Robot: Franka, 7 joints.
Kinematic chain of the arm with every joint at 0, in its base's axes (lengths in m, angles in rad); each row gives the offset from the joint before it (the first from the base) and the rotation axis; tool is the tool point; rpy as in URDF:
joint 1: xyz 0 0 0.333 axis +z
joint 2: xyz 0 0 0 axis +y
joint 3: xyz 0 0 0.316 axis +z
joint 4: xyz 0.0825 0 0 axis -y
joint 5: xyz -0.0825 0 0.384 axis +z
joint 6: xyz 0 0 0 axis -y
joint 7: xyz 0.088 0 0 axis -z
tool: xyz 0 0 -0.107 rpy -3.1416 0 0
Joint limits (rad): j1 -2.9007..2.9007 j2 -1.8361..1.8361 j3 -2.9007..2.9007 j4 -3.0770..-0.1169 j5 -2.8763..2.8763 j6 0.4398..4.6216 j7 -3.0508..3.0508
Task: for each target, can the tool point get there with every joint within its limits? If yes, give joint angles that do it. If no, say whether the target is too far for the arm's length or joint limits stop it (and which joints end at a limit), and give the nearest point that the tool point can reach.
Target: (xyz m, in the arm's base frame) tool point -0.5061 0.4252 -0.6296
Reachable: no: too far | nearest point -0.3906 0.3281 -0.3099 | short by 0.353 m
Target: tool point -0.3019 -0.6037 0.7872
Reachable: yes | joints 1.3458 -1.2119 0.7016 -0.7964 0.0305 3.5996 -0.4377
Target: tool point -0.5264 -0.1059 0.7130
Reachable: yes | joints -0.7388 -0.0767 -1.9004 -1.5293 -1.4749 1.1703 0.8754
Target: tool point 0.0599 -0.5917 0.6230
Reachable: yes | joints -0.2274 -0.1126 -1.2680 -1.8822 -0.9810 2.8563 0.4231
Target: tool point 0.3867 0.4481 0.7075
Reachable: yes | joints -1.1795 -0.0051 2.1606 -1.6096 1.6138 3.0155 -0.5543
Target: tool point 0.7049 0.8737 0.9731
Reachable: no: too far | nearest point 0.4680 0.5800 0.7579 | short by 0.434 m
